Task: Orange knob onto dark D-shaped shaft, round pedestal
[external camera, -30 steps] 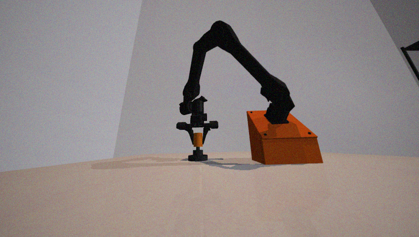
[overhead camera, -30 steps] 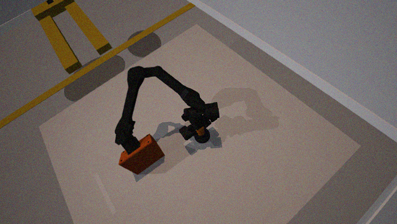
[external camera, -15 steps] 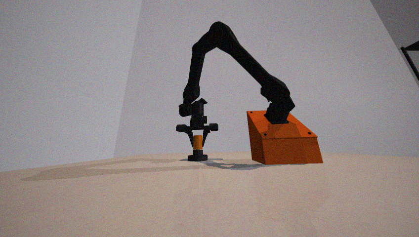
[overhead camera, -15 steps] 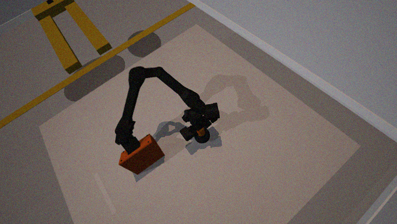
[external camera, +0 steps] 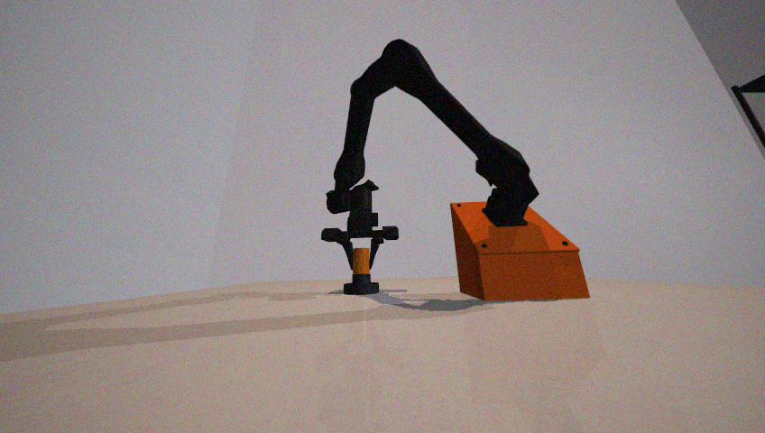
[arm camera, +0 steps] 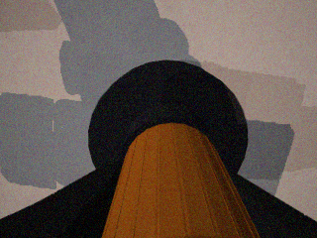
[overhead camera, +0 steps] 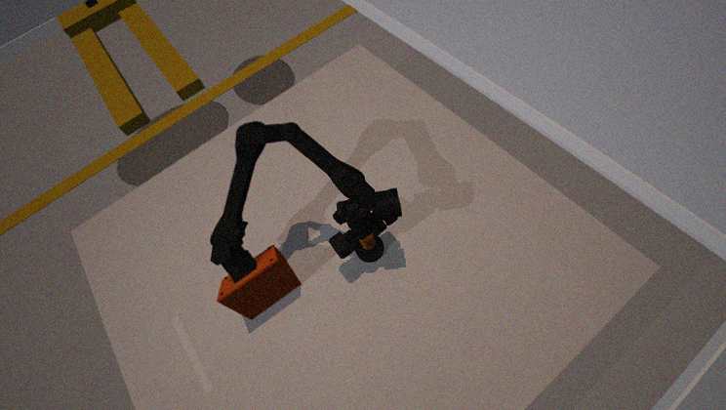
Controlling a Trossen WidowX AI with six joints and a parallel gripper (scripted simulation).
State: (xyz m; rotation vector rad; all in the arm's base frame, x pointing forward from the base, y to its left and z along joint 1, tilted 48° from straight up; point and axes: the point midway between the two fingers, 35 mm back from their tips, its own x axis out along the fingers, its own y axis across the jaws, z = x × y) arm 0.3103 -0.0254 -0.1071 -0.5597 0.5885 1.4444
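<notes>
My gripper tip is now 2 cm below the orange knob. From my gripper tip the other things lie so: shaft: 2 cm below.
</notes>
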